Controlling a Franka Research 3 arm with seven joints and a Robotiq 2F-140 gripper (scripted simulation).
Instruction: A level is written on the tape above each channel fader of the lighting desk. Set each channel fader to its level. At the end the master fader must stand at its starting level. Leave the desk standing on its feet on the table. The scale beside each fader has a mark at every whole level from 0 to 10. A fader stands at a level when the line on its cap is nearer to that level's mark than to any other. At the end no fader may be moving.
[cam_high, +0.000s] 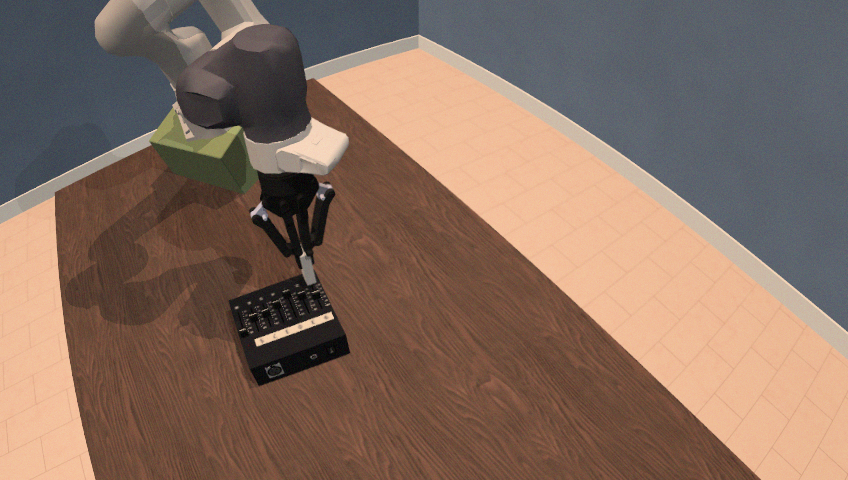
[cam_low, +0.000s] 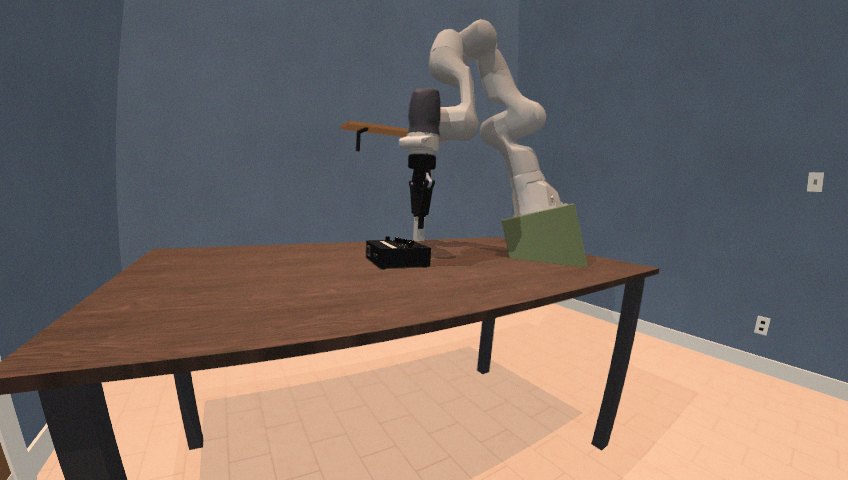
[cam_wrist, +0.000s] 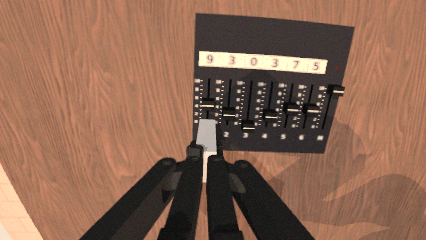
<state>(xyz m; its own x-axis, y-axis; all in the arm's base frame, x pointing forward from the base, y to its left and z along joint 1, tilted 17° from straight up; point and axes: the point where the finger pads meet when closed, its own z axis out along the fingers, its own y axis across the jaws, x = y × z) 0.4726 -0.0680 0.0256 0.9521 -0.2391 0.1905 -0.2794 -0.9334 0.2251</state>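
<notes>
Now: hand 20 mm short of the channel 1 cap, 10 mm to the left of it and 40 mm above it. Also, from my hand: channel 2 cap (10 mm ahead, 30 mm to the right, 40 mm below); then channel 3 cap (10 mm behind, 40 mm to the right, 40 mm below); then channel 4 cap (70 mm to the right, 40 mm below).
</notes>
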